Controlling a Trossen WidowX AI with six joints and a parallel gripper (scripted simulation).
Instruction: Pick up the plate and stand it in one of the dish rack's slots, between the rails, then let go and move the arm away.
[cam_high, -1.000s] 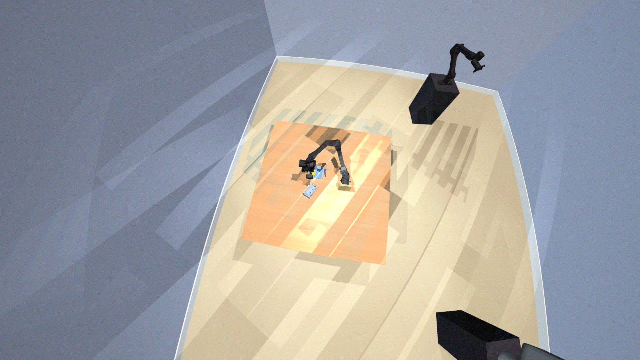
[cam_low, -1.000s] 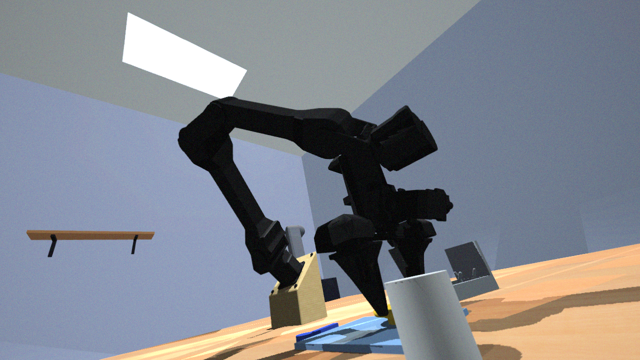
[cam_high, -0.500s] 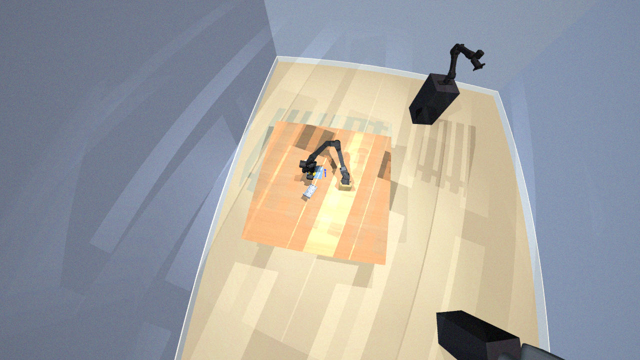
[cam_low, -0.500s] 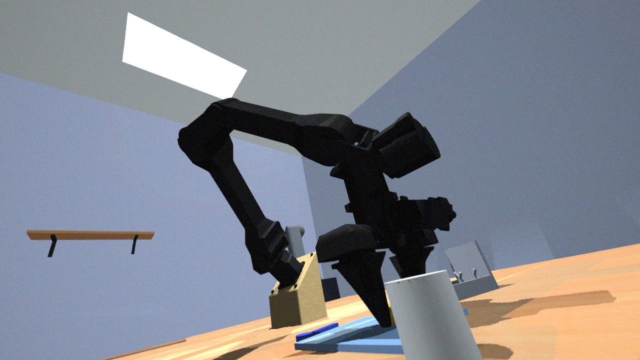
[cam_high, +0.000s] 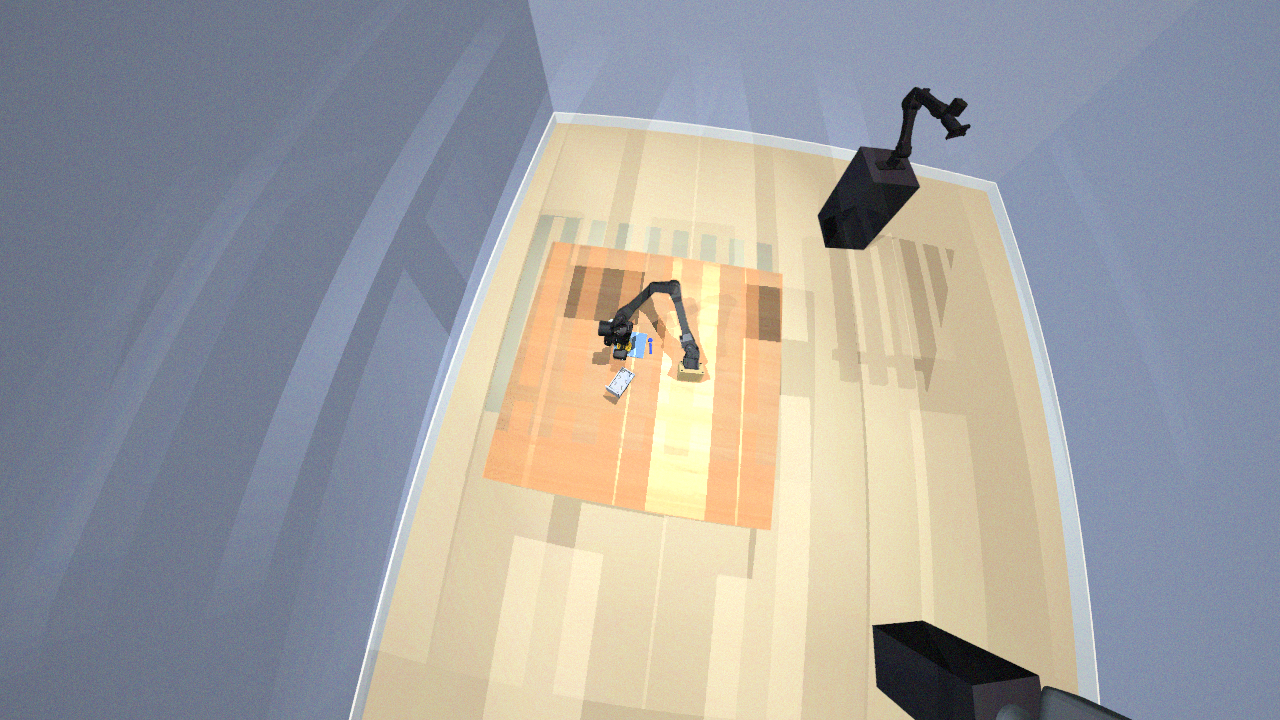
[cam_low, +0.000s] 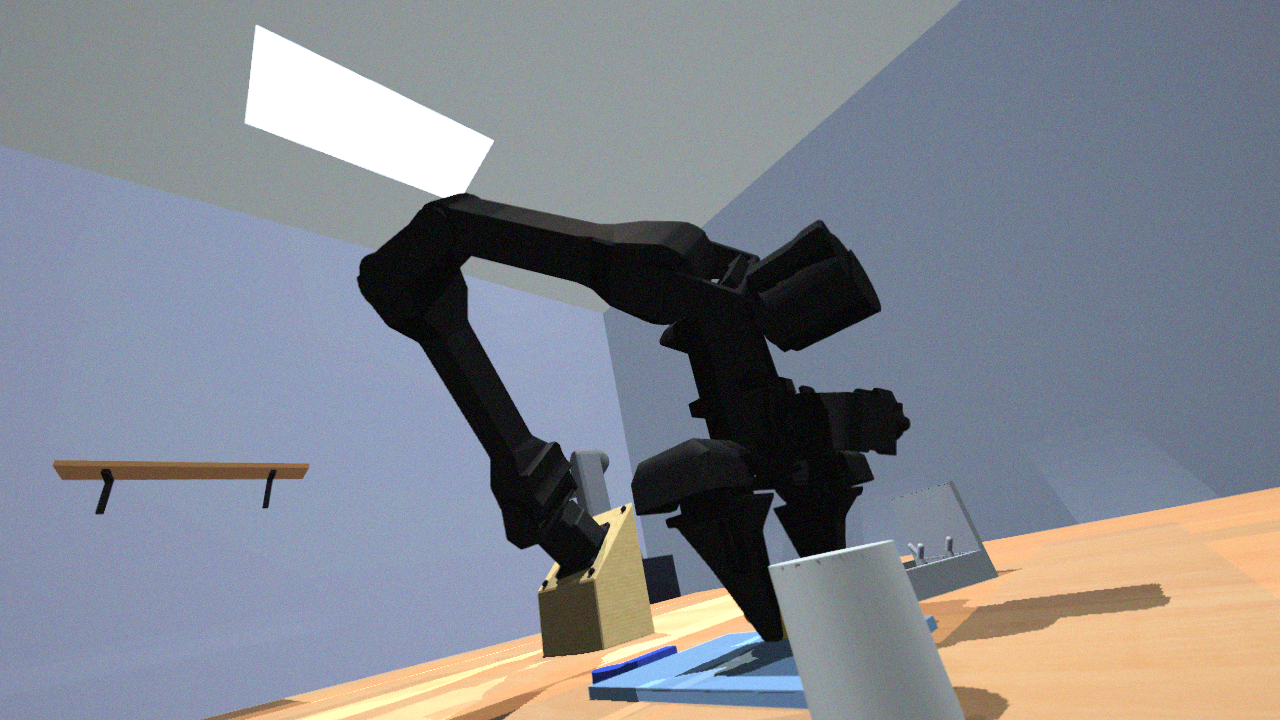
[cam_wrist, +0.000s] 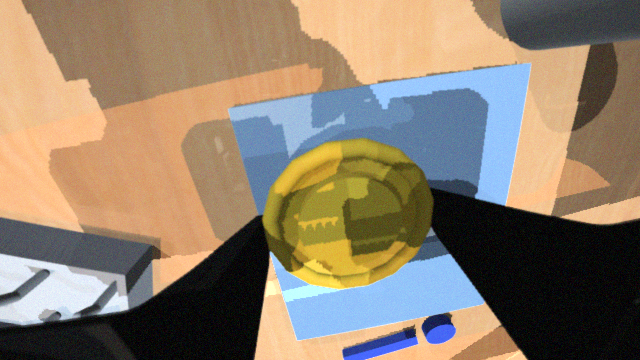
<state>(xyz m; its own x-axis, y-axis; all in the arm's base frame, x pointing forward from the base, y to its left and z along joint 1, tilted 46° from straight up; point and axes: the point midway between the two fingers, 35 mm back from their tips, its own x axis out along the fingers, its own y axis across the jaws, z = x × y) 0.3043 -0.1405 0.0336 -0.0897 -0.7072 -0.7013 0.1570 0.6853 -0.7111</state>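
Right now my gripper tip is 18 cm to the right of the grey dish rack, 1 cm below it and 1 cm short of it. From my gripper tip the other things lie so: blue spoon 13 cm behind, 2 cm to the right, 1 cm below; yellow plate 1 cm above.
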